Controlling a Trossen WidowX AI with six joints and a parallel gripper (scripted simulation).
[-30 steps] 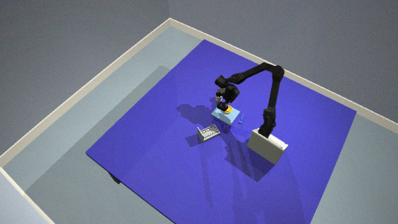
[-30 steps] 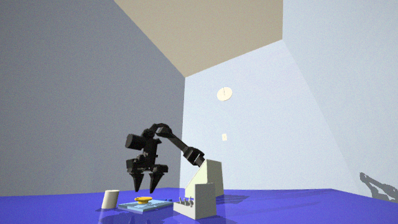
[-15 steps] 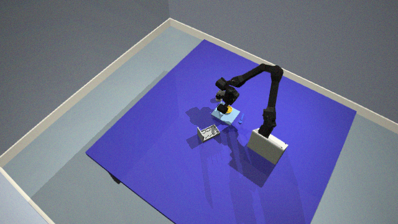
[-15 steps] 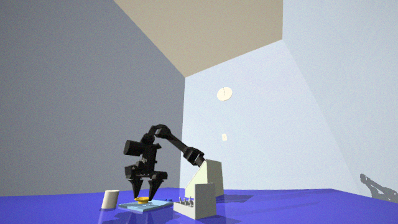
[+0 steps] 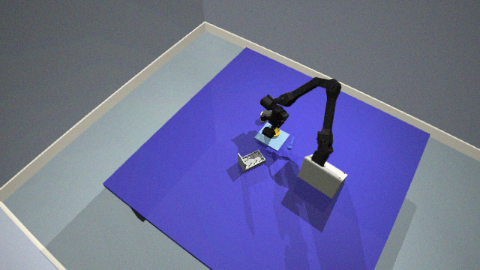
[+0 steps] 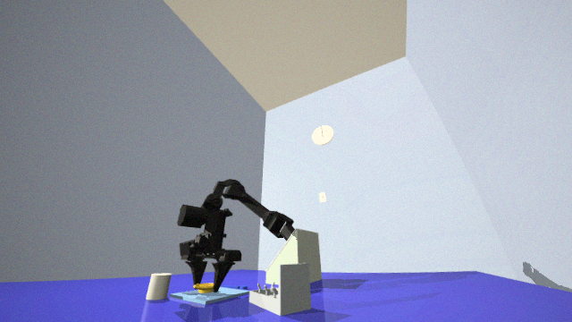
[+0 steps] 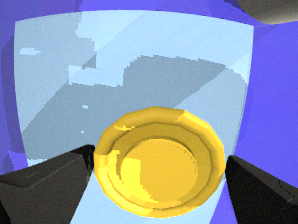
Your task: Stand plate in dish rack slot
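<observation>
My gripper tip is now 20 mm to the right of the light blue mat and 10 mm above it. Round my gripper tip: white cup (100 mm ahead, 50 mm to the right, 20 mm above); then yellow plate (10 mm above); then blue spoon (110 mm behind, 10 mm to the left).
</observation>
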